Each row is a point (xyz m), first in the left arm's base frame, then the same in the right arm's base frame.
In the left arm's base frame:
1: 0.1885 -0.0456 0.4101
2: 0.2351 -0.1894 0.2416
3: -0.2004 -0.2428 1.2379
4: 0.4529 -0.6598 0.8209
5: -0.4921 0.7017 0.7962
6: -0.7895 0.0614 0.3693
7: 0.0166 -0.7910 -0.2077
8: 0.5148 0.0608 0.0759
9: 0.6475 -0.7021 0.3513
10: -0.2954 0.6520 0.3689
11: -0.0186 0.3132 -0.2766
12: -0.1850 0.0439 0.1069
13: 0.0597 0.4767 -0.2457
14: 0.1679 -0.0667 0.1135
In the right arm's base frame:
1: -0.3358 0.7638 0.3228
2: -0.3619 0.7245 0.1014
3: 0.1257 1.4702 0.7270
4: -0.4536 1.4956 0.0649
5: 0.2038 0.5128 1.2264
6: 0.5989 0.5113 0.5021
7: -0.0528 0.6950 -0.6163
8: -0.6932 0.4897 0.1595
9: -0.6597 1.1826 -0.2812
10: -0.0008 0.2378 0.9004
11: -0.2382 -0.0235 0.2051
12: -0.0030 0.4122 0.2521
13: -0.3453 -0.0841 0.3417
14: -0.3266 0.5398 0.1264

